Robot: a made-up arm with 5 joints. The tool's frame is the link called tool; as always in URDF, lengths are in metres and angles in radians.
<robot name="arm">
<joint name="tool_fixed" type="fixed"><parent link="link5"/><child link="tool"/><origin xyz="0 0 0" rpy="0 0 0"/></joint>
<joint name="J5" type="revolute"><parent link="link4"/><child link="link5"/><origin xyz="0.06 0.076 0" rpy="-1.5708 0 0"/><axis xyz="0 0 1"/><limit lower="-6.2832" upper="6.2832"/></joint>
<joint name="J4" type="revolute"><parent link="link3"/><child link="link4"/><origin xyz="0.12 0.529 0" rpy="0 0 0"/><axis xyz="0 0 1"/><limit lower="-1.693" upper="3.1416"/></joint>
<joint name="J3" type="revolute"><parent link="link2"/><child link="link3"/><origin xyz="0.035 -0.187 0" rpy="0 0 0"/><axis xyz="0 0 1"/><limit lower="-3.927" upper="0.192"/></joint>
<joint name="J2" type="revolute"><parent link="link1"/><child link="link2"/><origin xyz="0 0 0" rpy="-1.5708 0 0"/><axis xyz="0 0 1"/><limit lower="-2.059" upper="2.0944"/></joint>
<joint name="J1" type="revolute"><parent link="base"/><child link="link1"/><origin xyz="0 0 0.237" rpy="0 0 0"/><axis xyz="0 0 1"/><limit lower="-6.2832" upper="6.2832"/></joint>
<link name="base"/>
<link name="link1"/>
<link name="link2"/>
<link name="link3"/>
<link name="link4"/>
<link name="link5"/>
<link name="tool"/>
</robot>
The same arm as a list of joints. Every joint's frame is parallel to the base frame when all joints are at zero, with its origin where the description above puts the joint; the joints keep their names.
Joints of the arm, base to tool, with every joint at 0 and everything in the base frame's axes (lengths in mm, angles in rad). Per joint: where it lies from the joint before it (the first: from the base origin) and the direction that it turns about. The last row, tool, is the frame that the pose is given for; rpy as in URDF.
J1: axis +z xyz 0.0 0.0 237.0
J2: axis +y xyz 0.0 0.0 0.0
J3: axis +y xyz 35.0 0.0 187.0
J4: axis +y xyz 120.0 0.0 -529.0
J5: axis -z xyz 60.0 0.0 -76.0
tool: xyz 0.0 0.0 0.0 rpy 3.1416 0.0000 0.0000
Joint limits (rad, base to tool): -6.2832..6.2832 -2.0590..2.0944 -3.9270..0.1920 -1.6930..3.1416 -6.2832..6.2832

